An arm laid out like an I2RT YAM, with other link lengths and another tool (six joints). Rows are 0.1 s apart.
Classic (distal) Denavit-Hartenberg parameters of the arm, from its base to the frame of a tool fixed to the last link. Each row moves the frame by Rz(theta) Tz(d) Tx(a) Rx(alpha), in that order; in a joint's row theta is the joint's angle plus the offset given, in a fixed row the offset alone. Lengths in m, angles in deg.
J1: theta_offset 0  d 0.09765  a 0.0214  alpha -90
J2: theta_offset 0  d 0  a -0.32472  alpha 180
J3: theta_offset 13.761  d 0  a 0.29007  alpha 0
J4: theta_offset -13.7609  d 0.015  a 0.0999  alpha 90
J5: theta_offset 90  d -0.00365  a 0  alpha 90
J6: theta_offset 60  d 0.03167  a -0.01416  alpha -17.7
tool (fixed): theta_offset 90  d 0.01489  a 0  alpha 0
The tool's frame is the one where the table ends.
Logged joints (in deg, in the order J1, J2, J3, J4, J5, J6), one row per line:
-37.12 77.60 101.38 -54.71 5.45 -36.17
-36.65 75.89 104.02 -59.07 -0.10 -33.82
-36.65 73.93 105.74 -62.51 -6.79 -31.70
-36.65 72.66 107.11 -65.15 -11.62 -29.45
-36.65 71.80 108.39 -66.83 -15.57 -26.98
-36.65 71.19 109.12 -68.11 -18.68 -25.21
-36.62 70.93 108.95 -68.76 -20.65 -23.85
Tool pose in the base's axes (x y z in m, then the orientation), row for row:
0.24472 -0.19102 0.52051 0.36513 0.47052 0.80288 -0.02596
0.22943 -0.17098 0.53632 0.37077 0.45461 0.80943 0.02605
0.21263 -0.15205 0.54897 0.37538 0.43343 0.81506 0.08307
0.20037 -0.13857 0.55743 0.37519 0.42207 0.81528 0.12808
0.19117 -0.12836 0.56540 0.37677 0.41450 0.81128 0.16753
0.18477 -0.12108 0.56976 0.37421 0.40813 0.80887 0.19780
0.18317 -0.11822 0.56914 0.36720 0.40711 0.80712 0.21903
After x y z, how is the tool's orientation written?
As a quaternion, w x y z.
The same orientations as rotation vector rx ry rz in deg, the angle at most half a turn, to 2 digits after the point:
69.33 118.30 -3.82
66.80 118.94 3.83
63.55 119.51 12.18
61.89 119.55 18.78
60.74 118.88 24.55
59.88 118.67 29.02
59.93 118.81 32.24

